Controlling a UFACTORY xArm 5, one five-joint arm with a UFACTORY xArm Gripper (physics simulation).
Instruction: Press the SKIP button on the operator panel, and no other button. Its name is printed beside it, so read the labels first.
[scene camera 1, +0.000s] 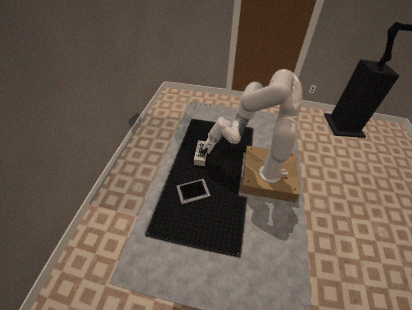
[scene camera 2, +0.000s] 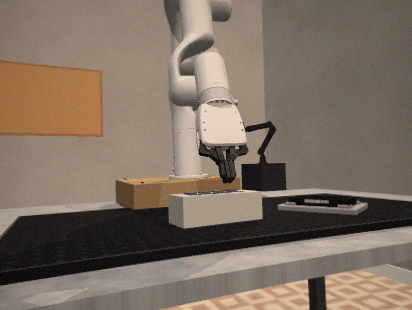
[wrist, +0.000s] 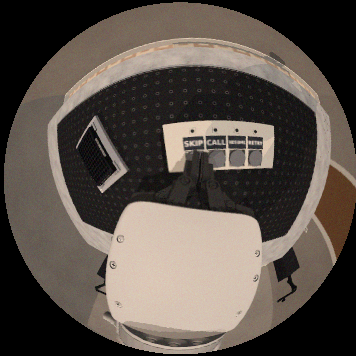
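Where they show: gripper, between the fingertips: (scene camera 1: 202, 152) (scene camera 2: 229, 181) (wrist: 198, 160); arm's base, origin of its link: (scene camera 1: 270, 174) (scene camera 2: 188, 177).
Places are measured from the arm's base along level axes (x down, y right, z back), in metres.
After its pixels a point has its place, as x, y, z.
The operator panel (scene camera 1: 200, 162) {0.037, 0.083, -0.406} (scene camera 2: 220, 210) {0.044, 0.178, -0.441} (wrist: 175, 160) {0.015, 0.094, -0.395} is a white box lying on the black mat. In the wrist view its labels read, left to right, SKIP (wrist: 193, 144) {0.015, 0.121, -0.413}, CALL (wrist: 216, 143) {0.015, 0.152, -0.411}, RESUME (wrist: 237, 143) {0.015, 0.182, -0.409} and RETRY (wrist: 255, 143) {0.015, 0.212, -0.408}, each with a round grey button below it. The SKIP button is mostly hidden behind the fingers; the CALL button (wrist: 217, 159) {0.012, 0.151, -0.390} shows just right of them. My gripper (scene camera 1: 205, 150) {-0.005, 0.125, -0.396} (scene camera 2: 228, 181) {-0.005, 0.125, -0.396} (wrist: 198, 160) {-0.005, 0.125, -0.396} is shut and empty. Its tips stand a little above the panel top in the second scene view.
A light-rimmed tray (scene camera 1: 196, 198) {0.056, -0.156, -0.407} (scene camera 2: 320, 209) {0.060, -0.056, -0.467} (wrist: 114, 156) {0.056, -0.041, -0.416} with a dark inside lies on the black mat (scene camera 1: 200, 235) {0.068, -0.355, -0.368} (scene camera 2: 75, 240) {0.068, 0.417, -0.411} (wrist: 225, 105) {0.068, 0.188, -0.473}. The arm stands on a wooden block (scene camera 1: 267, 191) {0.020, -0.105, -0.022} (scene camera 2: 150, 194) {0.034, 0.183, -0.124}. A black pedestal (scene camera 1: 362, 95) (scene camera 2: 263, 176) stands farther off.
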